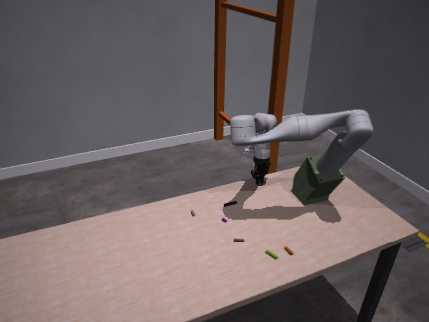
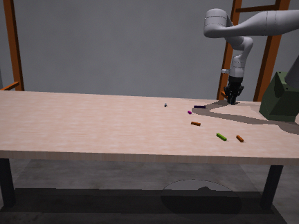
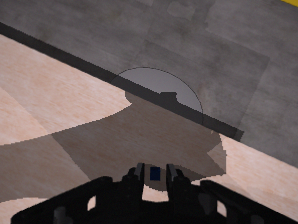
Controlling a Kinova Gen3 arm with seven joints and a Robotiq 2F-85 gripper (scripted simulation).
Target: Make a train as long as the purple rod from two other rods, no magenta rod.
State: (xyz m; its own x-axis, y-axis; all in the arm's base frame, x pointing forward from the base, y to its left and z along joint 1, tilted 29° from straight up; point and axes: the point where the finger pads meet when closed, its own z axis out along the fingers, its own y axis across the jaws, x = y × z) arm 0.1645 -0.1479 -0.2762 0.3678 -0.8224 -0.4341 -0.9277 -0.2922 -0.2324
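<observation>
The blue rod is 20 mm below my hand. From my hand the other things lie so: magenta rod (290 mm ahead, 180 mm to the left, 20 mm below); purple rod (210 mm ahead, 80 mm to the left, 20 mm below); grey rod (390 mm ahead, 70 mm to the left, 20 mm below).
</observation>
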